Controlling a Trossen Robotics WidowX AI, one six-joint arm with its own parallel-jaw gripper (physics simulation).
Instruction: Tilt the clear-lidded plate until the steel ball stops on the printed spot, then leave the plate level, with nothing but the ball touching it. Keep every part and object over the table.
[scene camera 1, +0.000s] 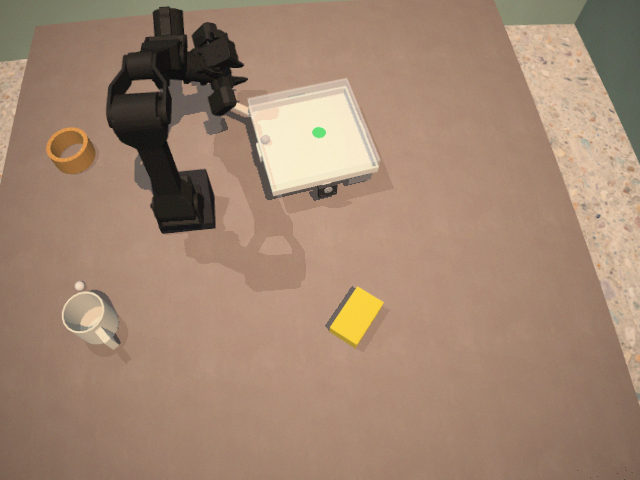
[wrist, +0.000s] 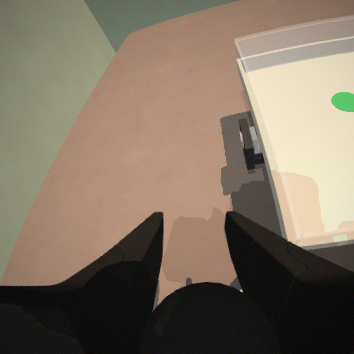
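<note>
The clear-lidded plate (scene camera 1: 324, 181) (wrist: 310, 145) is a shallow cream tray on a low support, right of the arm. I cannot tell its exact tilt. The steel ball (scene camera 1: 265, 139) is inside at the left wall, well left of the green printed spot (scene camera 1: 318, 132) (wrist: 343, 101); the ball does not show in the wrist view. My gripper (scene camera 1: 244, 72) (wrist: 193, 219) stands beyond the plate's back-left corner, its fingertips apart. It is shut on the plate's dark handle (scene camera 1: 222, 98) (wrist: 206, 317), which joins the plate by a pale rod (scene camera 1: 240, 109). The grip itself is mostly hidden.
A black bracket with a round silver part (scene camera 1: 327, 190) sits at the plate's front side. A yellow block (scene camera 1: 356, 316) lies at front centre. A white mug (scene camera 1: 92, 317) with a small pale ball (scene camera 1: 79, 285) behind it stands front left. An orange ring (scene camera 1: 77, 161) stands left of the arm.
</note>
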